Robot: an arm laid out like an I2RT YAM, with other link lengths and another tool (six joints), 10 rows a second.
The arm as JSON. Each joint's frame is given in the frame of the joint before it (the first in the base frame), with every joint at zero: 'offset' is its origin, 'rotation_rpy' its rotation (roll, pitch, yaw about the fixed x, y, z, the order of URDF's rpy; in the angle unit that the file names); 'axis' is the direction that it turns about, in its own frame. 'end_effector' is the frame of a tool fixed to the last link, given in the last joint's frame.
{
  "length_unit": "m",
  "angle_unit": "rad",
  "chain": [
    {
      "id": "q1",
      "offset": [
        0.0,
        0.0,
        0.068
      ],
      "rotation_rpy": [
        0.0,
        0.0,
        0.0
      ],
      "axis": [
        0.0,
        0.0,
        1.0
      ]
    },
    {
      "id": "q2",
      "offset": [
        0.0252,
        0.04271,
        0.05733
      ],
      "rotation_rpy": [
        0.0,
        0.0,
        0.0
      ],
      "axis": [
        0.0,
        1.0,
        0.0
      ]
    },
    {
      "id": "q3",
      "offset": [
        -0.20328,
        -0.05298,
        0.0
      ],
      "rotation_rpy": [
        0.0,
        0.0,
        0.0
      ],
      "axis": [
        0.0,
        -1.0,
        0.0
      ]
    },
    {
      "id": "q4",
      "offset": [
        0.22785,
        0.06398,
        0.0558
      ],
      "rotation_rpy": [
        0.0,
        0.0,
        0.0
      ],
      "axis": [
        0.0,
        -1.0,
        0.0
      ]
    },
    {
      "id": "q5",
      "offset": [
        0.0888,
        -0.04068,
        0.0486
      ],
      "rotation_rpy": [
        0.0,
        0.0,
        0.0
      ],
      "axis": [
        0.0,
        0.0,
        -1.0
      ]
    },
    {
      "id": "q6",
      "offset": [
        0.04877,
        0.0,
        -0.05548
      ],
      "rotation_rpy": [
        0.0,
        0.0,
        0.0
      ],
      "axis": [
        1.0,
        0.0,
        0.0
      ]
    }
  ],
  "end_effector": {
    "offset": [
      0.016,
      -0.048,
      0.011
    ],
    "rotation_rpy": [
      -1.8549,
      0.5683,
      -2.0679
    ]
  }
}
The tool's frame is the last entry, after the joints.
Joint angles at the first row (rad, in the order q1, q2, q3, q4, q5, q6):
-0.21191, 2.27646, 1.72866, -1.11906, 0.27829, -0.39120
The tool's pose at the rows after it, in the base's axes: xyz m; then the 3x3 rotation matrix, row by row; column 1 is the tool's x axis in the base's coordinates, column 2 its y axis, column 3 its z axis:
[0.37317 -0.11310 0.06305], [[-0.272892 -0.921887 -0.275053], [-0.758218 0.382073 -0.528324], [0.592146 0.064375 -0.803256]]
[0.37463 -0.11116 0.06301], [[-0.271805 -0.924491 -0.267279], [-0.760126 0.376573 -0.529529], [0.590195 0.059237 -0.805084]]
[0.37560 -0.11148 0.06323], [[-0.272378 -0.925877 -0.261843], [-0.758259 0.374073 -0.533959], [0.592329 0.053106 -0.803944]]
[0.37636 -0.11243 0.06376], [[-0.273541 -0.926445 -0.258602], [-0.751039 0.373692 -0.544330], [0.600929 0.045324 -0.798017]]
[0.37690 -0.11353 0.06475], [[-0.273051 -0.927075 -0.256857], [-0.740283 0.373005 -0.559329], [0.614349 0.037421 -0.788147]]
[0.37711 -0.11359 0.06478], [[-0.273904 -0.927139 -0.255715], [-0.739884 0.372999 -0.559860], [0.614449 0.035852 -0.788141]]
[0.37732 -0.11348 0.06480], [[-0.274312 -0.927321 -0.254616], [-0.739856 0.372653 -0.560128], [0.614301 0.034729 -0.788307]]
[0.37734 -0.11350 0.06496], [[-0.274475 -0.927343 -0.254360], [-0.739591 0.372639 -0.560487], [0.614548 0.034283 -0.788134]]
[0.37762 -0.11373 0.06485], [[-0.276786 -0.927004 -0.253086], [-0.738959 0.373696 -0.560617], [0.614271 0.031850 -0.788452]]
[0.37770 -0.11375 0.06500], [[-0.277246 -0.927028 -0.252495], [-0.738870 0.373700 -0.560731], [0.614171 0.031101 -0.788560]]
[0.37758 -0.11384 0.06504], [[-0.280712 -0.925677 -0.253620], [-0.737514 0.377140 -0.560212], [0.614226 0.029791 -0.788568]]
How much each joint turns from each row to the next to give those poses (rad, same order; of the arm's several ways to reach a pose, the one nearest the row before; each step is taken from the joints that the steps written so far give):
0.01640, -0.00002, -0.00040, -0.01068, -0.07363, -0.03587
0.00534, 0.00000, 0.00000, 0.00572, -0.00152, -0.00076
0.00001, 0.00001, 0.00001, 0.00611, 0.00381, -0.00266
-0.00038, 0.00041, 0.00005, 0.00607, 0.01183, -0.00038
-0.00001, -0.00004, -0.00004, 0.00460, 0.01793, -0.00001
0.00000, 0.00000, -0.00005, 0.00156, 0.00038, 0.00000
0.00038, 0.00001, 0.00006, 0.00110, 0.00000, -0.00001
0.00001, -0.00038, -0.00001, 0.00000, 0.00038, 0.00002
-0.00039, 0.00040, -0.00001, 0.00270, 0.00000, 0.00076
-0.00001, -0.00037, 0.00005, 0.00035, 0.00000, -0.00001
0.00000, -0.00004, -0.00008, 0.00042, 0.00000, 0.00381

